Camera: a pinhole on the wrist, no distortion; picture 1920 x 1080 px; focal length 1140.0 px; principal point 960.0 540.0 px. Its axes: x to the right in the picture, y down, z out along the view. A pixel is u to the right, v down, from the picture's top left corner.
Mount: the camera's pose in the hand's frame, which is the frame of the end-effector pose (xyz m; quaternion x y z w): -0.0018 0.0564 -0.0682 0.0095 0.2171 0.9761 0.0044
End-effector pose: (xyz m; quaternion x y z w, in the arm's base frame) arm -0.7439 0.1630 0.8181 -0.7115 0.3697 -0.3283 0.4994
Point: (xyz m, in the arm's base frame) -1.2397 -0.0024 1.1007
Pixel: behind the camera
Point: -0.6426 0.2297 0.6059
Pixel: 1086.0 555.6
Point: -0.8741 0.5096 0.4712
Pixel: outside the picture
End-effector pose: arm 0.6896 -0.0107 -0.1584 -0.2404 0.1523 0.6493 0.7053
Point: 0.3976 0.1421 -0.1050
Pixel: 720.1 105.5
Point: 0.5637 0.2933 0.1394
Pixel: 767.7 966.2
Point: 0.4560 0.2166 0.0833
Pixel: 878.9 644.1
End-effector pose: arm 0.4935 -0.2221 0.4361 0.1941 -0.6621 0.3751 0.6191
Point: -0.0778 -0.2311 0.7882
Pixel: 92.9 467.6
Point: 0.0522 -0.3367 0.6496
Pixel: 377.7 714.1
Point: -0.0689 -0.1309 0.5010
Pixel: 604.8 114.4
